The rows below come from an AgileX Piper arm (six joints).
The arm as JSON. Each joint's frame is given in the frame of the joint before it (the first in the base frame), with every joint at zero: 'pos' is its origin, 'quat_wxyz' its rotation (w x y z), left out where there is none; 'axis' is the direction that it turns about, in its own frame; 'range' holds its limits. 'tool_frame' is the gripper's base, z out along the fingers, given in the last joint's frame.
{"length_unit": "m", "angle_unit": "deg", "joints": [
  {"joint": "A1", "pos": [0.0, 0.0, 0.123], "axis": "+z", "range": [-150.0, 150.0]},
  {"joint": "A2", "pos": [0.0, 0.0, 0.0], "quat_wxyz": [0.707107, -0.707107, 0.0, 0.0], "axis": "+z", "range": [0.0, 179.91]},
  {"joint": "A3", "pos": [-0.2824, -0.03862, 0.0], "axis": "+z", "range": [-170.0, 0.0]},
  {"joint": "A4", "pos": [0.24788, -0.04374, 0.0], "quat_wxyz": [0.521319, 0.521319, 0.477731, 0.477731], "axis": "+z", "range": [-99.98, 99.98]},
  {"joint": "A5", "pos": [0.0, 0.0, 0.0], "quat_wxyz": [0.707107, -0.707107, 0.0, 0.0], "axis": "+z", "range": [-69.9, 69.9]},
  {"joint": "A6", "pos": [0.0, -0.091, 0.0], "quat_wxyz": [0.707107, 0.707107, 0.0, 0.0], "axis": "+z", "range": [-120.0, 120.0]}
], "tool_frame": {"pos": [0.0, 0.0, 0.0]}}
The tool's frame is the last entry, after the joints.
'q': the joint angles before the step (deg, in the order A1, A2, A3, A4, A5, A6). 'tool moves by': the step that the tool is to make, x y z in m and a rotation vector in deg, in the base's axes. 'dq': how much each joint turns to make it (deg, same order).
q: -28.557, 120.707, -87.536, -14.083, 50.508, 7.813
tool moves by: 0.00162, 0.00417, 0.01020, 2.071, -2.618, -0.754
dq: 0.001, -1.295, -0.328, 3.723, 0.149, -1.023
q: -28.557, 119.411, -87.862, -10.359, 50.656, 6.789
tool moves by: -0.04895, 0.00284, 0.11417, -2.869, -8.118, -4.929
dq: -3.375, -16.605, 0.001, 2.263, 8.197, -0.418
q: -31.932, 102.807, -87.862, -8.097, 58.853, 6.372
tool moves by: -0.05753, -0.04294, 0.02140, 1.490, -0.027, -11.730
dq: -10.742, -3.669, -0.035, 1.214, 4.650, 0.235
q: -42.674, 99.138, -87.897, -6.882, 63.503, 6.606
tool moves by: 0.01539, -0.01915, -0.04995, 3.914, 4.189, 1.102
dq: -0.660, 7.693, 0.001, 0.478, -2.148, -1.688
